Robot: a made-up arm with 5 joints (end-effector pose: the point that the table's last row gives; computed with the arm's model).
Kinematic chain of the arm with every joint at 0, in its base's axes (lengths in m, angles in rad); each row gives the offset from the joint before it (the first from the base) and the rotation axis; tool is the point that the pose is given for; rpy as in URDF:
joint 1: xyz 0 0 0.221 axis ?
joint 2: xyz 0 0 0 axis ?
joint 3: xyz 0.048 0 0.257 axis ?
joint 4: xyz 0.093 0 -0.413 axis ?
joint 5: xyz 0.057 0 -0.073 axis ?
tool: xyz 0 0 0 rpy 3.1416 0 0
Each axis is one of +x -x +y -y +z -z.
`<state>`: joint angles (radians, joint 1 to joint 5).
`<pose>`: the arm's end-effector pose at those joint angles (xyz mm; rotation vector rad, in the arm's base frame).
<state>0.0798 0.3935 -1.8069 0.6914 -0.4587</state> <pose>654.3 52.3 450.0 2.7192 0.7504 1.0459</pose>
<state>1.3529 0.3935 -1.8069 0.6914 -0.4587</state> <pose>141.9 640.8 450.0 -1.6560 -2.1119 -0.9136</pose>
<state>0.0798 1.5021 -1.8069 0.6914 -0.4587</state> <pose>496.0 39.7 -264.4 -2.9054 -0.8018 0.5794</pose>
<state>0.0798 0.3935 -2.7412 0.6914 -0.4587</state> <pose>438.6 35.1 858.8 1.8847 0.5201 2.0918</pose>
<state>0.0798 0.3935 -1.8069 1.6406 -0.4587</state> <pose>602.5 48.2 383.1 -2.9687 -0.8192 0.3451</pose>
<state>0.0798 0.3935 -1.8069 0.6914 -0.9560</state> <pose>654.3 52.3 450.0 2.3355 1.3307 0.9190</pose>
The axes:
joint 1: +z
joint 2: +y
joint 3: +y
joint 4: +y
joint 5: -z

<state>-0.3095 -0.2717 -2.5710 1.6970 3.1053</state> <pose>95.3 -30.5 925.3 0.2727 1.9841 -0.2222</pose>
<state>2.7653 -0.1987 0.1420 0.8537 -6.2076</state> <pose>-93.2 36.8 -16.4 0.5263 2.2897 -0.1482</pose>
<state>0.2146 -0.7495 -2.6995 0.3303 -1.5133</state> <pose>-399.5 -87.1 881.6 0.0172 0.0201 1.8428</pose>
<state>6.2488 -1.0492 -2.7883 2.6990 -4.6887</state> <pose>-444.6 15.3 669.2 -1.4767 1.5651 -0.9789</pose>
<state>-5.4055 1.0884 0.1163 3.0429 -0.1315</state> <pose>-40.1 -48.2 146.7 -1.2143 -0.6707 -2.0928</pose>
